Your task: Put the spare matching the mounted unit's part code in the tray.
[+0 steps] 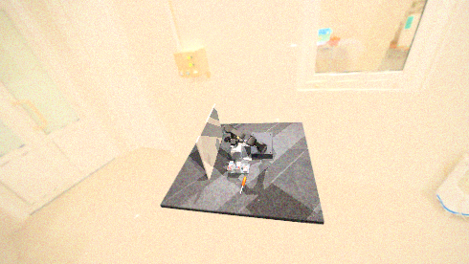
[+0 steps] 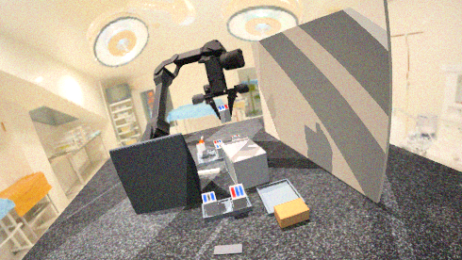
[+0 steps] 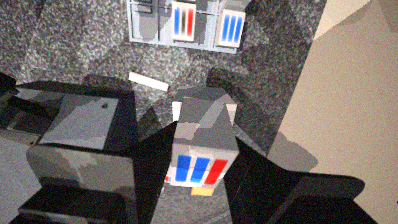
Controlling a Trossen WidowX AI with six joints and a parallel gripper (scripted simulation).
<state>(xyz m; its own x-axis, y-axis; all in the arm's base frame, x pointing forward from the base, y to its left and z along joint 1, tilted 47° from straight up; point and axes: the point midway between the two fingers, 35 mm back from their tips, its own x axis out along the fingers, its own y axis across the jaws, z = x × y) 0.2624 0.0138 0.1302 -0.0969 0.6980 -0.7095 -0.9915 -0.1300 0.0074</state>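
My gripper tip is now 10 cm short of the grey tray, 24 cm to the left of it and 18 cm above it. The rest, counted from my gripper tip: grey mounted unit 3 cm ahead, 8 cm to the right, 13 cm below; grey spare block 3 cm above; brown block 11 cm ahead, 33 cm to the right, 17 cm below.
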